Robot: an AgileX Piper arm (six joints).
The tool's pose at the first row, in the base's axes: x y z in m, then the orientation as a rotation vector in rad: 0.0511, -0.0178, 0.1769, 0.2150, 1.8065, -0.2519
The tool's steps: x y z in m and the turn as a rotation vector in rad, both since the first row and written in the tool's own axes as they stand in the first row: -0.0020, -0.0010, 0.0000, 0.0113, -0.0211, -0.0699; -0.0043, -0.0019, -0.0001, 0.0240, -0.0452, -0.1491; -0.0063, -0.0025, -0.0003, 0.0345, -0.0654, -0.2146; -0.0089, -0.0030, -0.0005, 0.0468, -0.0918, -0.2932; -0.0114, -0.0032, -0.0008, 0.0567, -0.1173, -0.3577
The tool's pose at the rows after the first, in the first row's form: 0.0513, -0.0188, 0.1789, 0.1568, 1.7940, -0.3128; 0.0515, -0.0196, 0.1812, 0.0907, 1.7775, -0.3811; 0.0517, -0.0202, 0.1832, 0.0360, 1.7618, -0.4372; 0.0520, -0.0207, 0.1858, -0.0300, 1.7388, -0.5036; 0.0523, -0.0208, 0.1883, -0.0847, 1.7144, -0.5574
